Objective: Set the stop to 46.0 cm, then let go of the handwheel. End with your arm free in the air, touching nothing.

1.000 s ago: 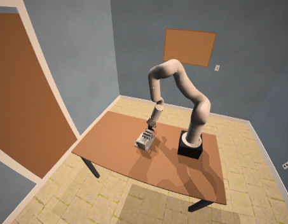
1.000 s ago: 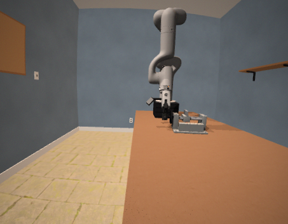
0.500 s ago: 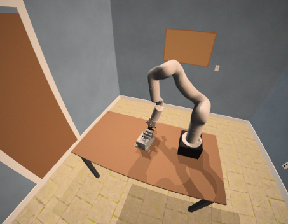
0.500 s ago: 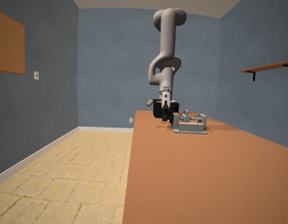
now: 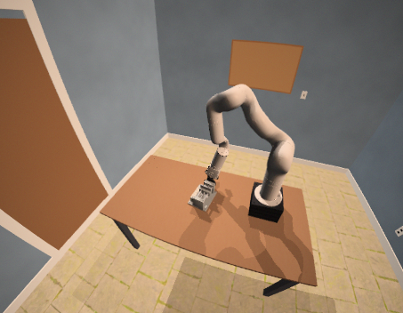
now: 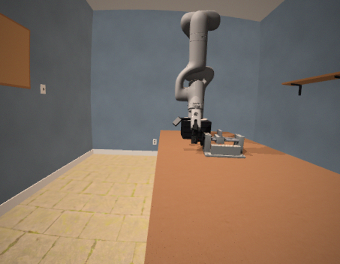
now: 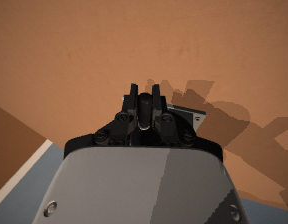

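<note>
My gripper is now 1 cm to the right of the dark round handwheel handle. Also, from my hand: black handwheel 2 cm to the left.
</note>
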